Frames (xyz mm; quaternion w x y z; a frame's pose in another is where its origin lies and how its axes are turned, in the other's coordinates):
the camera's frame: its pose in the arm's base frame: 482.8 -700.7 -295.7 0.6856 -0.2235 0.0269 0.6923
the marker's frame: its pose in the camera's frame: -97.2 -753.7 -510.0 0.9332 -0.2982 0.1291 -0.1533
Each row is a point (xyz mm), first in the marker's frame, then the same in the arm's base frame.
Working: the marker's frame: its pose in the arm's base frame: 1342.5 -923.0 -517.4 0.6758 -0.5065 -0.1271 0.5201

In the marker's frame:
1: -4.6 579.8 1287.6
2: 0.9 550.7 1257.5
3: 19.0 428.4 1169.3
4: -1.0 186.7 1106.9
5: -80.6 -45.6 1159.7
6: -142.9 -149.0 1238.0
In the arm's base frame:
1: 107.9 -247.0 -404.1
2: 148.0 -257.4 -396.0
3: 287.5 -284.5 -342.6
4: 461.4 -322.5 -166.4
5: 524.0 -346.9 75.6
6: 502.1 -349.9 217.8

